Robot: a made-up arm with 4 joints. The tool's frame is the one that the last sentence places.
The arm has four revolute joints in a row. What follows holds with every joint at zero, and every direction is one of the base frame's.
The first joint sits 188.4 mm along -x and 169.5 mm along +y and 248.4 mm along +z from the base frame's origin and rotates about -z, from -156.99 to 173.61 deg.
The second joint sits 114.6 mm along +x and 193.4 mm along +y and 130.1 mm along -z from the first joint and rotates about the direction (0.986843, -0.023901, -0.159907), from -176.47 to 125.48 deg.
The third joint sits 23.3 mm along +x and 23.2 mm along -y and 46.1 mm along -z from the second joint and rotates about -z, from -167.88 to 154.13 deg.
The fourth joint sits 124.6 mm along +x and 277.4 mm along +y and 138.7 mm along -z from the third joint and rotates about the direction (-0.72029, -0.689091, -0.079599), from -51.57 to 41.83 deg.
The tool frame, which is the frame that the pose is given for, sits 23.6 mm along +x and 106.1 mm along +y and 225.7 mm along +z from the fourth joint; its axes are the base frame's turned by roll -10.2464, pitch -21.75 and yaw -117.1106 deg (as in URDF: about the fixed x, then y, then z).
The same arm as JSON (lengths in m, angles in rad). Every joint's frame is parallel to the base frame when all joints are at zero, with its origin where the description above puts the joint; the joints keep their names.
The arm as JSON. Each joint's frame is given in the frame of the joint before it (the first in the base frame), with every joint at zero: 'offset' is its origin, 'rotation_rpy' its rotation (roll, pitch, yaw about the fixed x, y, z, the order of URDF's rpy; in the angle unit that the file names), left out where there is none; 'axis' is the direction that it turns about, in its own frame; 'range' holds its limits. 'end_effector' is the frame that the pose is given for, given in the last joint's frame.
{"length_unit": "m", "angle_unit": "rad", "chain": [
  {"id": "joint 1", "offset": [-0.1884, 0.1695, 0.2484], "axis": "-z", "range": [-2.74, 3.0301]},
  {"id": "joint 2", "offset": [0.1146, 0.1934, -0.1301], "axis": [0.986843, -0.023901, -0.159907], "range": [-3.08, 2.19]},
  {"id": "joint 3", "offset": [0.0233, -0.0232, -0.0461], "axis": "-z", "range": [-2.9301, 2.6901]},
  {"id": "joint 4", "offset": [0.1246, 0.2774, -0.1387], "axis": [-0.72029, -0.689091, -0.079599], "range": [-0.9001, 0.7301]}
], "end_effector": {"offset": [0.0236, 0.1061, 0.2257], "rotation_rpy": [-0.1788, -0.3796, -2.044]}}

